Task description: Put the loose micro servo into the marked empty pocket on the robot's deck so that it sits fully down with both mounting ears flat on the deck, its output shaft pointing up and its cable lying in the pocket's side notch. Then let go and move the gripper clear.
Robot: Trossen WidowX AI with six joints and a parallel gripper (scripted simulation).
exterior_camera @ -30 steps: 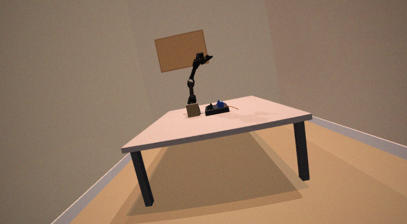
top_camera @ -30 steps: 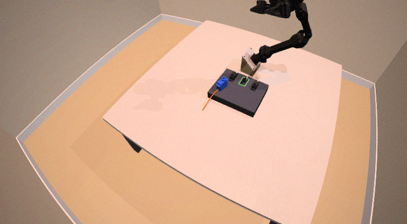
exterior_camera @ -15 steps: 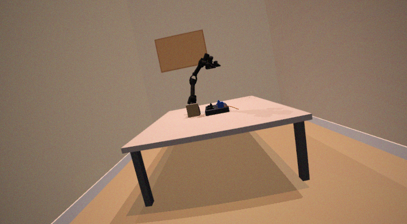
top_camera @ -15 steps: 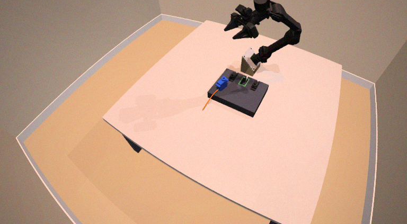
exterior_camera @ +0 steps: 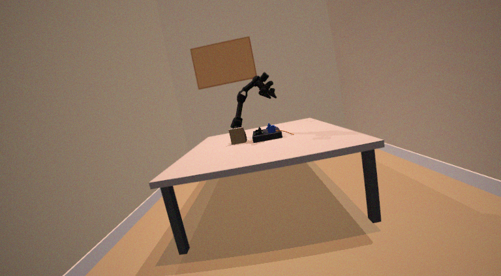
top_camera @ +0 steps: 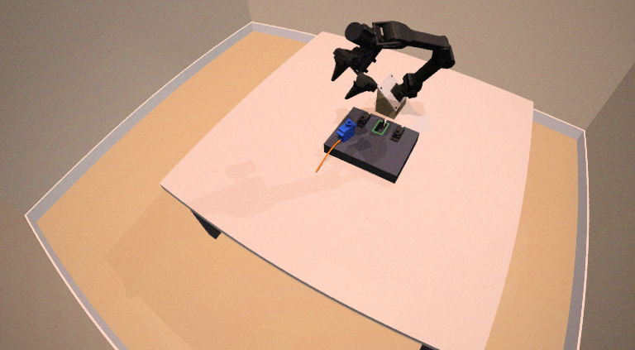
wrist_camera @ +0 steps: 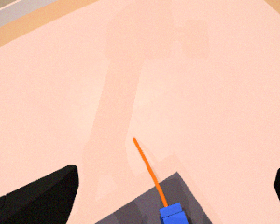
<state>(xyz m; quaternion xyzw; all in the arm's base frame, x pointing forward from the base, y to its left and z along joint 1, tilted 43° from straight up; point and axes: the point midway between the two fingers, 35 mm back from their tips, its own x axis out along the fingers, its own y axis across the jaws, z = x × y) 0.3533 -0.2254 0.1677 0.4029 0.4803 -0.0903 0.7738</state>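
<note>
Now: gripper tip 300 mm above the dark deck, 90 mm to the right of it and 70 mm past it.
</note>
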